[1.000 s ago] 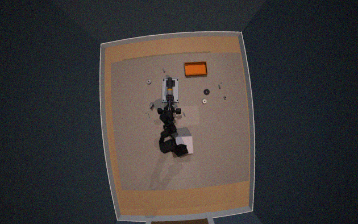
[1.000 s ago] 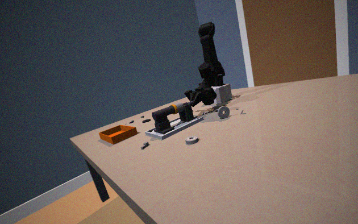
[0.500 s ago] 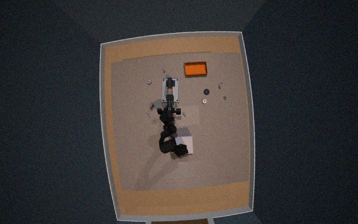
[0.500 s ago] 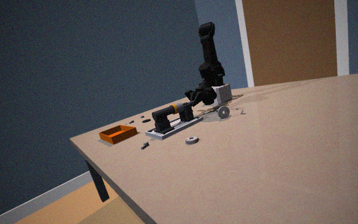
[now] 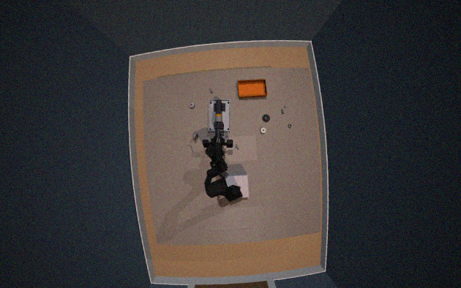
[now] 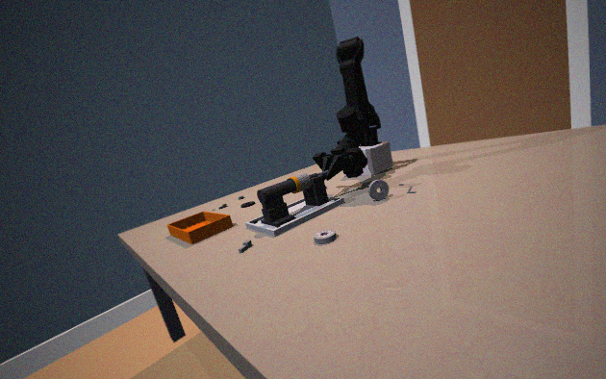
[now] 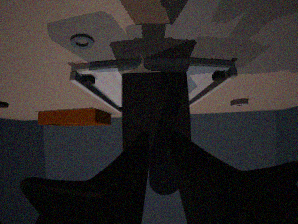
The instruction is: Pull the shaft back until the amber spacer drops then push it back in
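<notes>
My gripper tip is now 9 cm short of the grey spacer and 2 cm below it. From my gripper tip the other things lie so: amber spacer 11 cm ahead, 2 cm above; orange tray 33 cm ahead, 22 cm to the right, 5 cm below.
</notes>
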